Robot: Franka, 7 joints.
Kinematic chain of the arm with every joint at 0, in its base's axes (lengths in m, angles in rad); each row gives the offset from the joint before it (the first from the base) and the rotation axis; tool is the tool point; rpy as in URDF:
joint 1: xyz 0 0 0.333 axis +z
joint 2: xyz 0 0 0 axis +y
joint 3: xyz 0 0 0.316 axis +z
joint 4: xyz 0.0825 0 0 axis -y
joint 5: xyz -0.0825 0 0.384 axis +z
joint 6: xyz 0 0 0 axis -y
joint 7: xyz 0.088 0 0 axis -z
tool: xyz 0 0 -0.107 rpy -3.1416 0 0
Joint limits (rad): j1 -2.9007..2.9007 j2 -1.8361..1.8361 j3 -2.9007..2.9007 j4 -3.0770..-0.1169 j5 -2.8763..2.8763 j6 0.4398..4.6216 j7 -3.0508..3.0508
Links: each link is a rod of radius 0.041 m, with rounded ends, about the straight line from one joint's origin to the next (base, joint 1, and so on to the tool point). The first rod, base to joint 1, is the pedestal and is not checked.
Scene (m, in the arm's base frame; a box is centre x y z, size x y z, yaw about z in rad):
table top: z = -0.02
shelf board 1: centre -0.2 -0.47 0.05 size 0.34 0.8 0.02 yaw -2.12
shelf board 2: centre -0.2 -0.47 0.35 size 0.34 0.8 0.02 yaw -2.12
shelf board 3: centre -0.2 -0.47 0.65 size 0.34 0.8 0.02 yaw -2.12
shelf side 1: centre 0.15 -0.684 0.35 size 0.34 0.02 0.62 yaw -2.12
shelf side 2: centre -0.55 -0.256 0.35 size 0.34 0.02 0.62 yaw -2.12
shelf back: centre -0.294 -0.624 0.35 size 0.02 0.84 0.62 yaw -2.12
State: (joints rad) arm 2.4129 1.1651 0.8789 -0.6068 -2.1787 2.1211 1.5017
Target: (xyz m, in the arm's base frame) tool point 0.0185 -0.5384 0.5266
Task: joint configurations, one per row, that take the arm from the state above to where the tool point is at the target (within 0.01 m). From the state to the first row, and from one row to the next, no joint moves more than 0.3 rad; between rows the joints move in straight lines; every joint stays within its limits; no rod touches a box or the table.
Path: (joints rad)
1: 2.2223 1.1366 0.5850 -0.8145 -2.0983 1.9906 1.5017
2: 2.0317 1.1081 0.2910 -1.0223 -2.0180 1.8600 1.5017
3: 1.8410 1.0796 -0.0029 -1.2300 -1.9376 1.7295 1.5017
4: 1.6504 1.0511 -0.2968 -1.4378 -1.8572 1.5990 1.5017
5: 1.4598 1.0226 -0.5907 -1.6455 -1.7769 1.4685 1.5017
6: 1.2692 0.9942 -0.8847 -1.8533 -1.6965 1.3379 1.5017
7: 1.0786 0.9657 -1.1786 -2.0610 -1.6161 1.2074 1.5017
8: 0.8879 0.9372 -1.4725 -2.2688 -1.5358 1.0769 1.5017
9: 0.6973 0.9087 -1.7664 -2.4765 -1.4554 0.9463 1.5017
10: 0.4950 0.7289 -1.6933 -2.3472 -1.5373 1.1361 1.5017
11: 0.2926 0.5492 -1.6202 -2.2179 -1.6192 1.3258 1.5017
12: 0.0903 0.3695 -1.5471 -2.0886 -1.7011 1.5156 1.5017

